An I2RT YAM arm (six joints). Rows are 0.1 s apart.
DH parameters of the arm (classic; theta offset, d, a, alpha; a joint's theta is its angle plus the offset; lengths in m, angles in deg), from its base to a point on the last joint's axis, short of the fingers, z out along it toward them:
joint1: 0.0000 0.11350 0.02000 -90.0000
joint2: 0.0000 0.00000 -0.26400 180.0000
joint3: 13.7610 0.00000 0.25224 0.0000
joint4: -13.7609 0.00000 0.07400 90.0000
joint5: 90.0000 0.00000 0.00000 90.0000
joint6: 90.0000 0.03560 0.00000 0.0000
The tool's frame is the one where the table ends.
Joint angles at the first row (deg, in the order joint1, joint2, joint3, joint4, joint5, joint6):
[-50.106 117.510 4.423 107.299 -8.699 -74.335]
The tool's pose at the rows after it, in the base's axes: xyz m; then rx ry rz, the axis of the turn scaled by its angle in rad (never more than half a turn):
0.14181 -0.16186 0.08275 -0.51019 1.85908 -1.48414
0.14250 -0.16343 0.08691 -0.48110 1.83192 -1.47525
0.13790 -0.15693 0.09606 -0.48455 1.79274 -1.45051
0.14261 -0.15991 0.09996 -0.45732 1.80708 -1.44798
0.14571 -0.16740 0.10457 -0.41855 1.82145 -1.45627
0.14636 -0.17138 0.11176 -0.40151 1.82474 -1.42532
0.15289 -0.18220 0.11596 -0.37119 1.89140 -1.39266
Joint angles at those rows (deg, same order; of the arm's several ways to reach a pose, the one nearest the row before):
[-49.830 119.866 5.810 108.016 -6.375 -74.785]
[-50.069 118.664 6.053 107.889 -7.051 -73.004]
[-50.273 114.849 4.020 107.322 -9.309 -71.764]
[-49.530 111.408 5.104 102.457 -7.585 -70.839]
[-49.987 108.335 6.784 97.632 -6.396 -69.896]
[-50.709 103.613 7.651 91.545 -7.660 -68.435]
[-50.961 99.469 10.870 80.989 -6.442 -67.528]

